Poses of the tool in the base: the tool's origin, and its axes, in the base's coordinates. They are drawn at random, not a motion.
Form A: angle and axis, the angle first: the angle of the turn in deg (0 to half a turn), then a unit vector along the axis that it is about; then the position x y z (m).
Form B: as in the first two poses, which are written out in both.
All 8 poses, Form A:
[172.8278 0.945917 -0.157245 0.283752 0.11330 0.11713 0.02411]
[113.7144 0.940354 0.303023 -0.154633 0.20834 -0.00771 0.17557]
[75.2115 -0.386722 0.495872 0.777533 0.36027 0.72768 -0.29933]
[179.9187 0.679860 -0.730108 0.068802 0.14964 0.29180 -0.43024]
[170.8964 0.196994 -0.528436 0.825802 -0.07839 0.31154 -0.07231]
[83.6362 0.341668 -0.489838 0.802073 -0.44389 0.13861 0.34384]
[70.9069 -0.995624 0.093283 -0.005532 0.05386 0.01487 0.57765]
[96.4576 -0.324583 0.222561 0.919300 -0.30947 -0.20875 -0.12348]
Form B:
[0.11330 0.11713 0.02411 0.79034 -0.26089 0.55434 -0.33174 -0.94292 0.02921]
[0.20834 -0.00771 0.17557 0.83772 0.25797 -0.48133 0.54113 -0.27343 0.79525]
[0.36027 0.72768 -0.29933 0.36663 0.60896 -0.70338 -0.89459 0.43838 -0.08677]
[0.14964 0.29180 -0.43024 -0.07558 -0.99264 0.09459 -0.99284 0.06611 -0.09950]
[-0.07839 0.31154 -0.07231 -0.91028 -0.07623 0.40692 -0.33754 -0.43243 -0.83610]
[-0.44389 0.13861 0.34384 0.21464 0.64832 0.73049 -0.94594 0.32419 -0.00978]
[0.05386 0.01487 0.57765 0.99412 -0.06772 -0.08445 -0.05727 0.33296 -0.94120]
[-0.30947 -0.20875 -0.12348 0.00474 0.83310 -0.55310 -0.99383 -0.05736 -0.09491]

